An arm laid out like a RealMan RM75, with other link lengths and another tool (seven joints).
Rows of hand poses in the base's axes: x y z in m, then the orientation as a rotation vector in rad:
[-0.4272 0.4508 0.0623 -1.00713 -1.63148 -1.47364]
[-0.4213 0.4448 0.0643 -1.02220 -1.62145 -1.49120]
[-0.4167 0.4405 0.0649 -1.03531 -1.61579 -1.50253]
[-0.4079 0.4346 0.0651 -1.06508 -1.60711 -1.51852]
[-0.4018 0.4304 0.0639 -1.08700 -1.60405 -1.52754]
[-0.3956 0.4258 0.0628 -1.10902 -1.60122 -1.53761]
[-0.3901 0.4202 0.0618 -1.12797 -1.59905 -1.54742]
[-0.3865 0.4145 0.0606 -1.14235 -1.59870 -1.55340]
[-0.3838 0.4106 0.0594 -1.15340 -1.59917 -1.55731]
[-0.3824 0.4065 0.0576 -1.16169 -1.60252 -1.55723]
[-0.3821 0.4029 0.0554 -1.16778 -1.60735 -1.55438]
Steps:
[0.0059 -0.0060 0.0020 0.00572 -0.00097 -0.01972]
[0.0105 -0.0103 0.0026 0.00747 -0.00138 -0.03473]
[0.0193 -0.0162 0.0028 0.00573 0.00085 -0.06352]
[0.0254 -0.0204 0.0016 0.00142 0.00199 -0.08320]
[0.0316 -0.0250 0.0005 -0.00283 0.00224 -0.10350]
[0.0371 -0.0306 -0.0005 -0.00637 0.00148 -0.12158]
[0.0407 -0.0363 -0.0017 -0.01033 0.00097 -0.13448]
[0.0434 -0.0402 -0.0029 -0.01404 0.00051 -0.14401]
[0.0448 -0.0443 -0.0047 -0.01958 0.00021 -0.14948]
[0.0451 -0.0479 -0.0069 -0.02593 0.00027 -0.15196]

